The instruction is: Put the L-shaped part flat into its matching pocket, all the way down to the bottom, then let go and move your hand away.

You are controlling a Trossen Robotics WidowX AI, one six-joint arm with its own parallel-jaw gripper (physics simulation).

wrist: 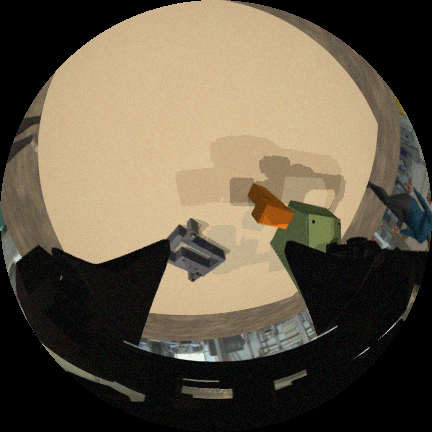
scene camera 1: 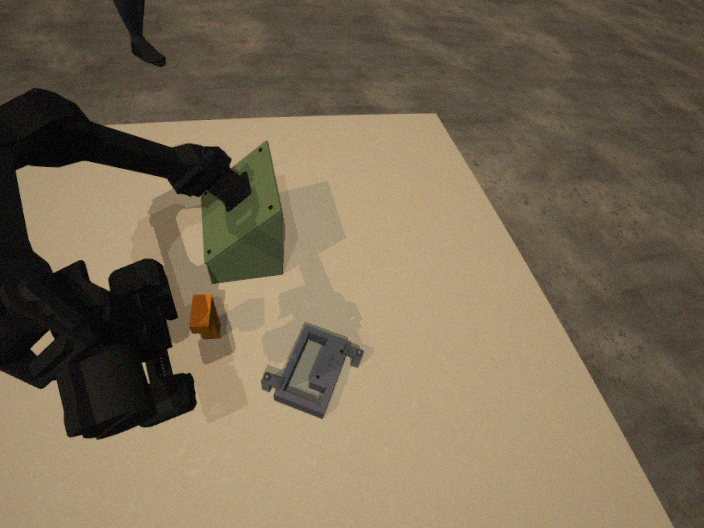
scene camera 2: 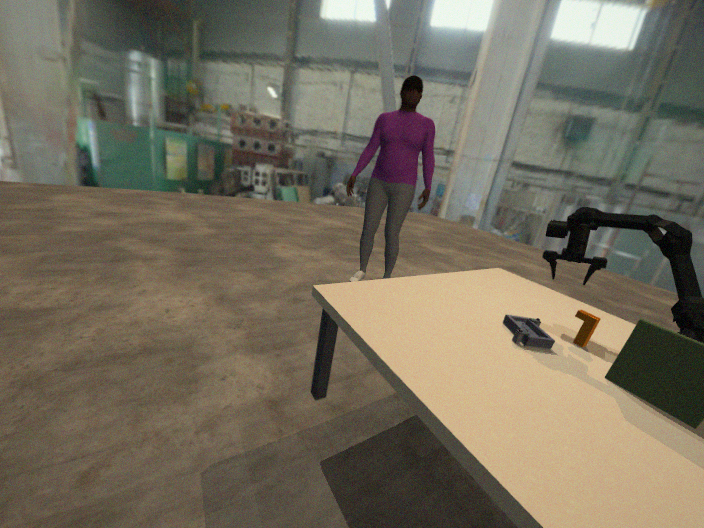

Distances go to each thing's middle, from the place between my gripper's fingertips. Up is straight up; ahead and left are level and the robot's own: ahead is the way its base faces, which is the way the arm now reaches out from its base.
The orange L-shaped part (scene camera 1: 204, 319) lies 13 cm below my hand, 10 cm behind it and 2 cm to the left of it. From my hand the other things lie so: grey pocket fixture (scene camera 1: 308, 381): 19 cm to the left, 16 cm below, 1 cm ahead.
